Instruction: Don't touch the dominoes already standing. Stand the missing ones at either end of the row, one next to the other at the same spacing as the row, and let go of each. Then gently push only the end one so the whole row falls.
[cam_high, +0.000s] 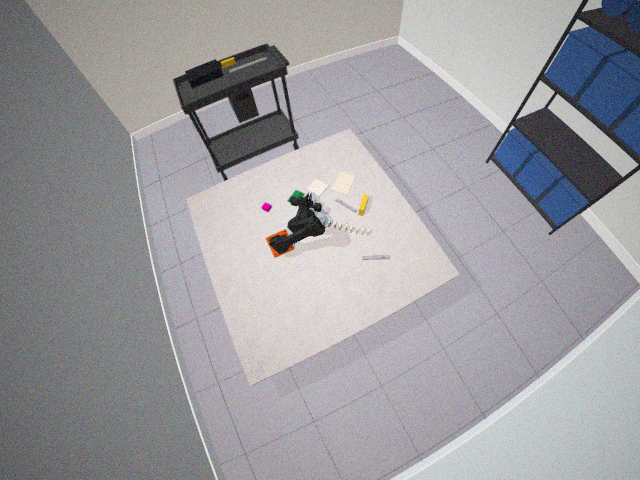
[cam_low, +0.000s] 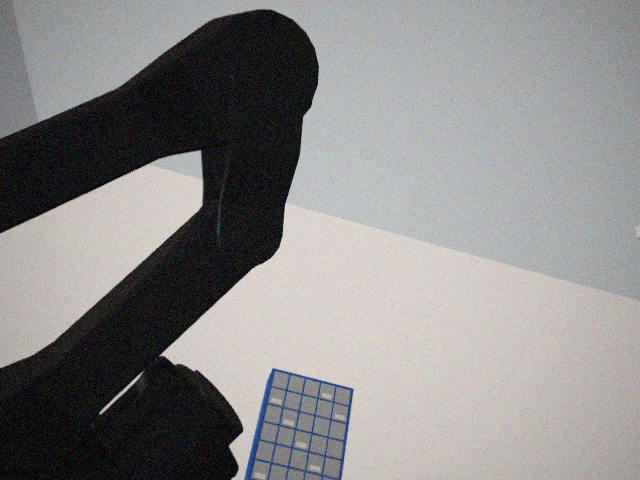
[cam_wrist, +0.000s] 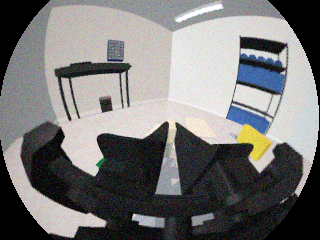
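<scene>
Right now the green tile is 12 cm below my gripper tip, 9 cm to the left of it and 7 cm behind it. The rest, counted from my gripper tip: yellow block: 27 cm ahead, 18 cm to the right, 8 cm below; magenta cube: 27 cm behind, 10 cm to the left, 10 cm below; cream sheet: 25 cm ahead, 12 cm below, 5 cm to the left.
</scene>
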